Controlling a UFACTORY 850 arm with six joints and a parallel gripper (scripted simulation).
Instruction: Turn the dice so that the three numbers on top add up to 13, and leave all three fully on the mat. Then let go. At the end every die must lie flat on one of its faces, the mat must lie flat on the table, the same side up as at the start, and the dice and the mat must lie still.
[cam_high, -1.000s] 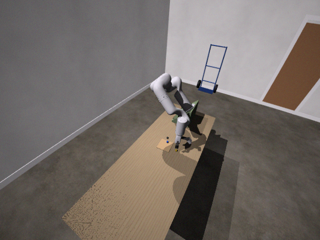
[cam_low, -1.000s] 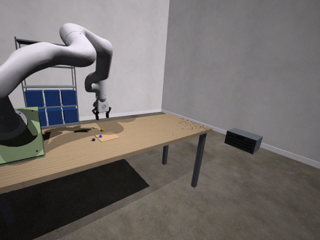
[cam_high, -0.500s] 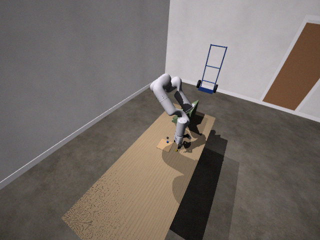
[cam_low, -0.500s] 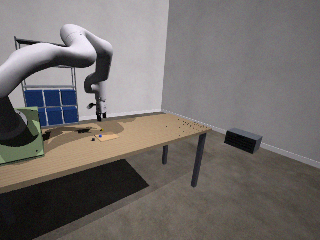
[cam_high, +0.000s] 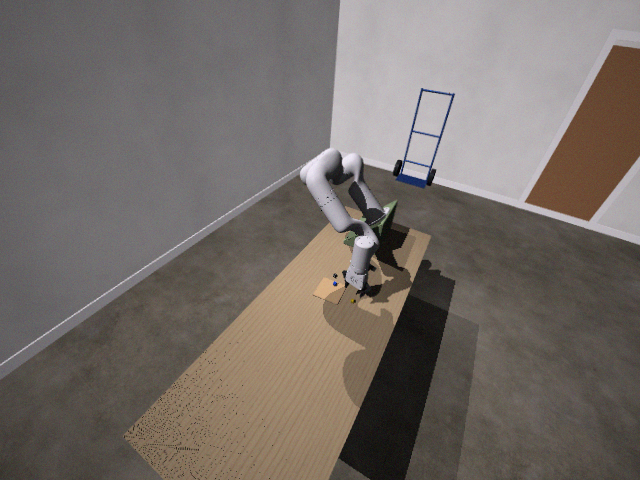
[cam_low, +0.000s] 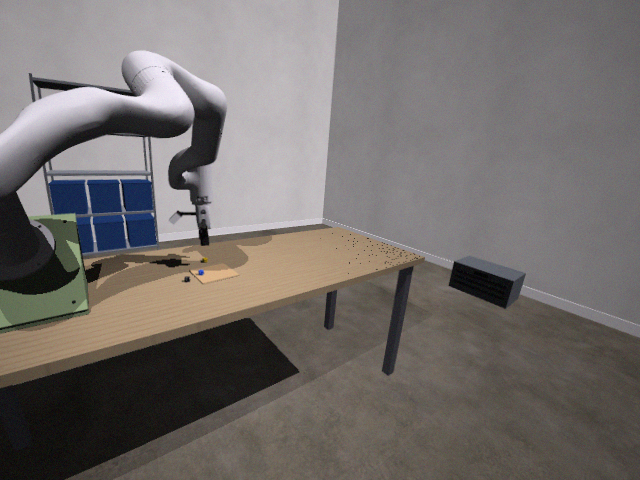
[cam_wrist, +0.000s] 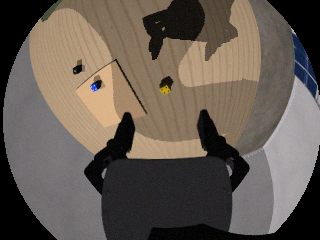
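My hand is 9 cm above the yellow die. From my hand the other things lie so: black die: 16 cm to the right, 11 cm behind, 9 cm below; then blue die: 13 cm to the right, 9 cm below, 5 cm behind; then tan mat: 13 cm to the right, 10 cm below.
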